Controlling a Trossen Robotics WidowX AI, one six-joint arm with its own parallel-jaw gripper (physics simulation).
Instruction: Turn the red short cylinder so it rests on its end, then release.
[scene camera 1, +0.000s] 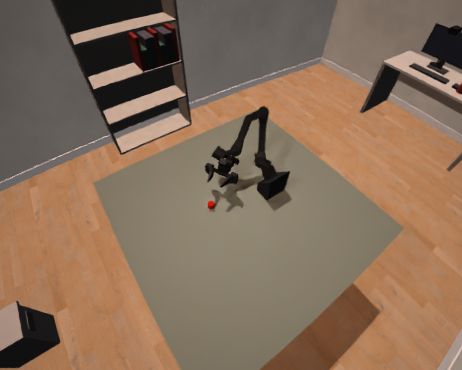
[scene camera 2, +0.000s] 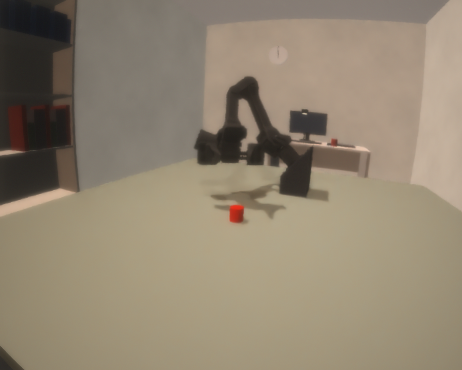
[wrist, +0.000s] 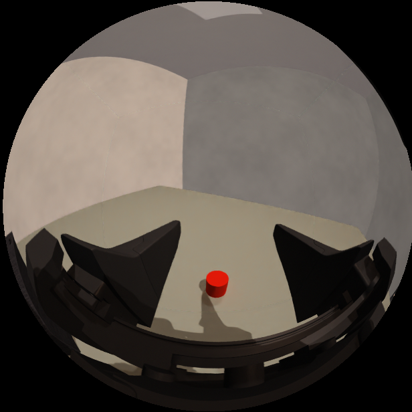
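Observation:
The red short cylinder (scene camera 1: 211, 205) (scene camera 2: 236, 214) (wrist: 217, 284) stands upright on its end on the grey-green mat (scene camera 1: 240, 280) (scene camera 2: 230, 290) (wrist: 195, 220). Its round flat top faces up in the wrist view. My gripper (scene camera 1: 218, 182) (scene camera 2: 233, 163) (wrist: 229, 228) is open and empty. It hangs above the mat, apart from the cylinder and a little behind it as seen from scene camera 2. In the wrist view the cylinder shows between the two fingers, farther off and below them.
A bookshelf (scene camera 1: 146, 139) stands behind the mat's back left edge. A desk (scene camera 1: 411, 59) (scene camera 2: 363, 150) with a monitor (scene camera 1: 446, 44) (scene camera 2: 308, 123) stands beyond the mat. A dark box-shaped cabinet (scene camera 1: 42, 336) stands at the lower left. The arm's base (scene camera 1: 273, 185) (scene camera 2: 296, 179) sits on the mat.

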